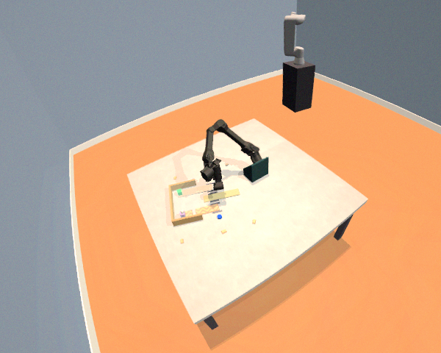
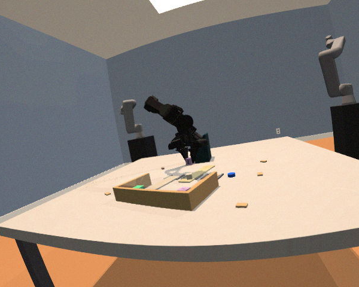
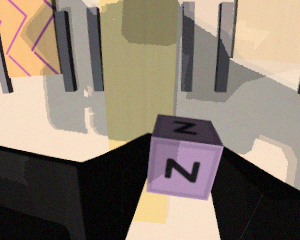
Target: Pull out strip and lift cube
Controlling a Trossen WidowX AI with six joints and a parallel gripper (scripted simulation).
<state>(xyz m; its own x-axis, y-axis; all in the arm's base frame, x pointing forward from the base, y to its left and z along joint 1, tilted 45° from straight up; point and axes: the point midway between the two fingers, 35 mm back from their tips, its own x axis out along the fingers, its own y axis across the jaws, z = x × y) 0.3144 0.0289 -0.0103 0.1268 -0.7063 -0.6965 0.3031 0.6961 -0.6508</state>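
My gripper tip is 3 cm to the right of the pale yellow strip and 5 cm above it. Also, from my gripper tip: blue disc (9 cm ahead, 19 cm to the left, 5 cm below).
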